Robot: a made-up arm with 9 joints. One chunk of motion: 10 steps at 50 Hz.
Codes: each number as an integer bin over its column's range. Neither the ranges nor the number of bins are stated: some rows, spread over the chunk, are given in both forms.
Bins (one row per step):
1: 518 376 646 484 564 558
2: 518 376 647 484 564 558
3: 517 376 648 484 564 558
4: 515 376 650 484 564 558
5: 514 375 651 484 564 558
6: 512 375 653 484 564 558
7: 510 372 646 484 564 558
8: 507 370 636 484 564 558
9: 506 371 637 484 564 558
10: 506 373 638 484 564 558
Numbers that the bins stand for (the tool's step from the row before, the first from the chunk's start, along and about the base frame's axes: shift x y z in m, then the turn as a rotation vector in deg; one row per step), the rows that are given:
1: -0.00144 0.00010 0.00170 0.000 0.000 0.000
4: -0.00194 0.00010 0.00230 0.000 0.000 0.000
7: -0.00277 -0.00056 0.00170 0.000 0.000 0.000
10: -0.00343 -0.00039 0.00052 0.000 0.000 0.000
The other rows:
2: -0.00144 0.00010 0.00185 0.000 0.000 0.000
3: -0.00161 0.00010 0.00200 0.000 0.000 0.000
5: -0.00211 -0.00006 0.00244 0.000 0.000 0.000
6: -0.00244 -0.00006 0.00274 0.000 0.000 0.000
8: -0.00326 -0.00089 0.00022 0.000 0.000 0.000
9: -0.00343 -0.00072 0.00037 0.000 0.000 0.000

